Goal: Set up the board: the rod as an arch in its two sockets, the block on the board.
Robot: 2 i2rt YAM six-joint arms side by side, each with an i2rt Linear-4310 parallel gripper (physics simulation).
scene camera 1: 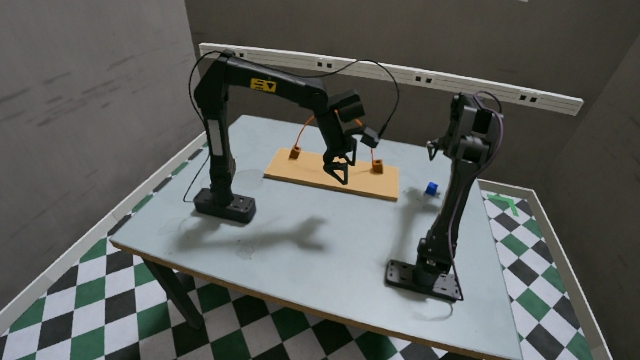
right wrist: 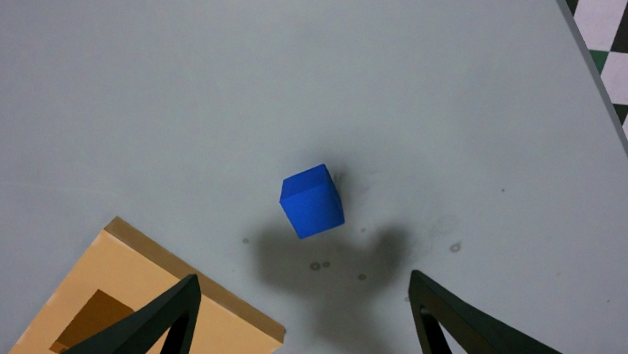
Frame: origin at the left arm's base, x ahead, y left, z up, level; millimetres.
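Seen in the pictures: left gripper, between the fingertips: (scene camera 1: 349, 174); right gripper, between the fingertips: (scene camera 1: 440, 168) (right wrist: 305, 283); left arm's base, origin of its link: (scene camera 1: 224, 201); right arm's base, origin of its link: (scene camera 1: 422, 279).
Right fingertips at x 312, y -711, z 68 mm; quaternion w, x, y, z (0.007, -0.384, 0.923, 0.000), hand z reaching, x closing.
Observation:
Pixels of each thing's top centre, then the offset from my right fingertips to it. "*": a spot on its surface instead. Level surfaces: height alone.
- orange rod, a spot on its surface: (scene camera 1: 302, 130) * dx +41, dy +542, dz +36 mm
- left socket, a spot on its surface: (scene camera 1: 295, 152) * dx +21, dy +565, dz -61 mm
- right socket, a spot on its surface: (right wrist: 95, 317) * dx +47, dy +204, dz -73 mm
- blue block, centre of its top: (right wrist: 312, 213) (scene camera 1: 433, 185) dx -11, dy +5, dz -78 mm
- light grey table, height of its surface: dz -113 mm
The orange rod (scene camera 1: 302, 131) stands as an arch over the tan board (scene camera 1: 305, 171) (right wrist: 145, 270). Its ends reach down to the left socket (scene camera 1: 295, 152) and the right socket (scene camera 1: 377, 166) (right wrist: 95, 317); its top is hidden behind the left arm. The blue block (scene camera 1: 431, 188) (right wrist: 312, 205) lies on the table, off the board to its right. My left gripper (scene camera 1: 349, 173) is open and empty, above the board between the sockets. My right gripper (scene camera 1: 431, 151) (right wrist: 305, 283) is open and empty, above the table; in the right wrist view the block shows beyond its fingertips.
The light grey table (scene camera 1: 300, 270) (right wrist: 200, 100) carries both arm bases. Its right edge is not far from the block. A wall with a white socket rail (scene camera 1: 375, 69) stands behind the table. A black cable (scene camera 1: 398, 95) loops above the left arm.

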